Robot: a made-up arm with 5 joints.
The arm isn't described. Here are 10 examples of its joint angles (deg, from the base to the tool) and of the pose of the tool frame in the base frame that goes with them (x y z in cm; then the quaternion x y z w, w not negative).
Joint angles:
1: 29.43 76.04 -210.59 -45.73 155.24
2: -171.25 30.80 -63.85 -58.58 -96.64
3: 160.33 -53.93 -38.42 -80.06 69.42
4: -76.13 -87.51 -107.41 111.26 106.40
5: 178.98 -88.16 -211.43 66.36 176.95
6: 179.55 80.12 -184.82 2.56 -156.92
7: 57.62 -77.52 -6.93 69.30 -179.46
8: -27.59 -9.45 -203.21 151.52 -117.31
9: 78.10 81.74 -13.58 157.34 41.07
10: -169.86 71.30 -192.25 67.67 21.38
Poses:
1: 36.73 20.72 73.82 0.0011 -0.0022 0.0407 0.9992
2: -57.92 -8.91 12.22 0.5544 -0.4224 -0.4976 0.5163
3: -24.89 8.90 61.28 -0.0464 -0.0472 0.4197 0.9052
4: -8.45 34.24 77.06 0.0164 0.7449 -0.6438 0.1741
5: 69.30 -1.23 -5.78 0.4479 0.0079 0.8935 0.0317
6: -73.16 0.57 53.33 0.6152 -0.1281 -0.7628 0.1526
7: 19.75 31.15 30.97 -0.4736 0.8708 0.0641 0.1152
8: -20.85 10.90 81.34 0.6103 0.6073 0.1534 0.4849
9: -3.41 -16.18 4.72 -0.3667 -0.1228 -0.4669 0.7953
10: -67.77 -12.12 59.85 -0.0875 -0.8895 0.1218 0.4315
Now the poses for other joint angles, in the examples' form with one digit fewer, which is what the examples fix.
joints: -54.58 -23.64 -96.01 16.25 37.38
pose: 22.1 -31.1 86.2 0.431 -0.446 0.776 0.117
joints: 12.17 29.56 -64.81 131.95 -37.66
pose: 40.7 8.8 1.1 -0.603 -0.280 0.729 0.165
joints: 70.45 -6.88 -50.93 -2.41 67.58
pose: 19.7 55.4 30.2 -0.865 -0.022 -0.180 0.468
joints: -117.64 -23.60 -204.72 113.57 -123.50
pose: 19.9 38.0 78.1 0.538 0.028 -0.428 0.725
